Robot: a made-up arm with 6 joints.
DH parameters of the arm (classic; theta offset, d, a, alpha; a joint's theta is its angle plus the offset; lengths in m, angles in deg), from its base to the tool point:
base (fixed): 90 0.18 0 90
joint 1: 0 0.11 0.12 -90
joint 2: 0 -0.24 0.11 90
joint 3: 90 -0.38 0.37 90
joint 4: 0 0 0.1 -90
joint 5: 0 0.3 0.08 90
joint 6: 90 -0.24 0 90
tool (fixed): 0 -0.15 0 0
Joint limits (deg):
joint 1: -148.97..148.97
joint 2: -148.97..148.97
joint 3: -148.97..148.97
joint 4: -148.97..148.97
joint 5: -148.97..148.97
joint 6: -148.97..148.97
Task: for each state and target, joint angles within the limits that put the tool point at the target. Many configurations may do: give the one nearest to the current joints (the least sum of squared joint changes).
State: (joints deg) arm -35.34 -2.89 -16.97 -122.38 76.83 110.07
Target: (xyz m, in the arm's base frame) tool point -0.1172 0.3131 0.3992
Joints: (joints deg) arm -19.90 -9.42 -7.85 -93.24 93.89 113.73
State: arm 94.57 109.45 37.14 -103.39 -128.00 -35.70
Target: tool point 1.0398 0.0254 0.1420
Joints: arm 97.47 132.28 77.51 -94.52 -116.76 -31.56
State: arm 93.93 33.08 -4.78 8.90 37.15 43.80
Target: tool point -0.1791 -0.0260 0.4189
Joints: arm 80.30 29.12 -52.08 1.35 43.96 51.02
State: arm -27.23 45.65 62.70 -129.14 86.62 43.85
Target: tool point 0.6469 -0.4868 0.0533
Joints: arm -29.76 89.49 99.13 -137.23 72.97 12.70
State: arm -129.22 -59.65 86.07 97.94 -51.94 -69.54
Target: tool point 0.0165 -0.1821 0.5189
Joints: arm -143.35 -70.40 89.85 46.43 -49.71 -65.68
